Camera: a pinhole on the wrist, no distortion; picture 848 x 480 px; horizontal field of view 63.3 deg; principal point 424.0 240.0 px. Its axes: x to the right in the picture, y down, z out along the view. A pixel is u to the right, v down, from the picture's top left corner.
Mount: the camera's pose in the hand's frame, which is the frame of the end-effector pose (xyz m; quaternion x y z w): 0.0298 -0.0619 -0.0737 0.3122 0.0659 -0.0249 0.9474
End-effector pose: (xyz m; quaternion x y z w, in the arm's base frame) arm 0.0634 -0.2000 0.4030 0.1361 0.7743 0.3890 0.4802
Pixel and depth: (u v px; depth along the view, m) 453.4 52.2 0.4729
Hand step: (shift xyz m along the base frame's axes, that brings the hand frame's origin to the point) 0.2180 -0.1369 -0.4382
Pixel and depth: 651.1 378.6 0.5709
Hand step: 0.2641 0.1632 -0.5114
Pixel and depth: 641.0 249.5 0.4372
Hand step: 0.1638 0.0375 -0.4311
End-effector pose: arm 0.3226 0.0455 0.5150 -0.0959 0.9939 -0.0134 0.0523
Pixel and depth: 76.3 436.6 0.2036
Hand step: 0.0839 -0.1268 -0.1268
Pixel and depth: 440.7 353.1 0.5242
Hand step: -0.0053 -0.3259 -0.3901
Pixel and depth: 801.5 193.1 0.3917
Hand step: -0.1957 -0.3693 -0.2083
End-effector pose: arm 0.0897 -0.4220 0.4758 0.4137 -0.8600 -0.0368 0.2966
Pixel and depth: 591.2 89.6 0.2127
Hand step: 0.0747 -0.2327 -0.0719
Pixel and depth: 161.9 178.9 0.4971
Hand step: 0.1475 -0.2368 -0.4376
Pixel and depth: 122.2 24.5 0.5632
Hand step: 0.2866 -0.2837 -0.4979
